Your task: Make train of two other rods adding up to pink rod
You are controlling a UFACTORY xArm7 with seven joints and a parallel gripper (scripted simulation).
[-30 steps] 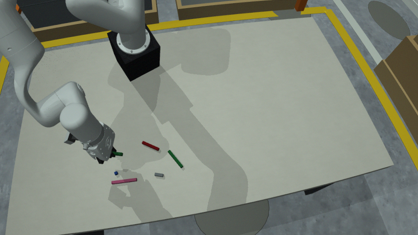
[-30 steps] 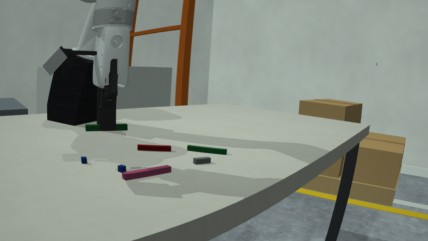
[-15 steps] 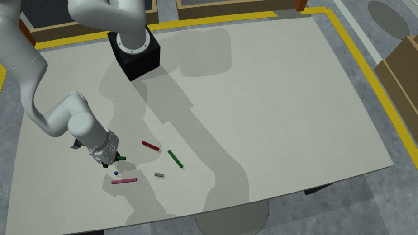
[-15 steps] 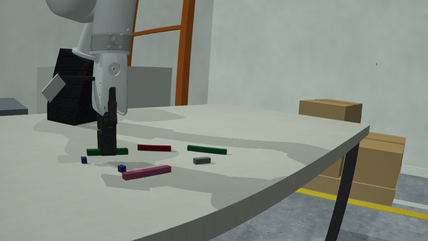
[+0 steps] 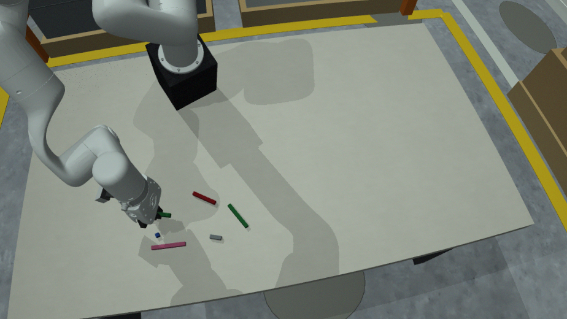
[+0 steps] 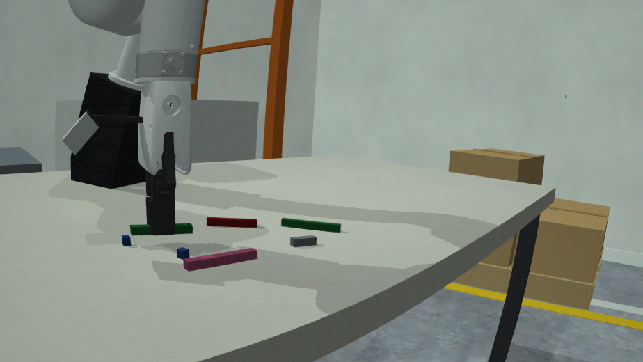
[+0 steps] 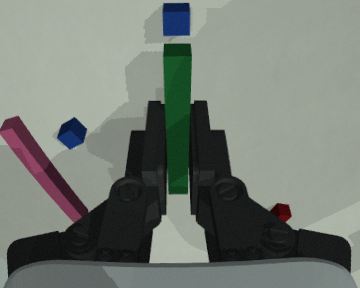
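Right now my hand is 8 cm short of the pink rod, 4 cm to the right of it and 3 cm above it. The rest, counted from my hand: grey rod 17 cm to the left, 5 cm ahead, 3 cm below; then red rod 12 cm to the left, 5 cm behind, 3 cm below.
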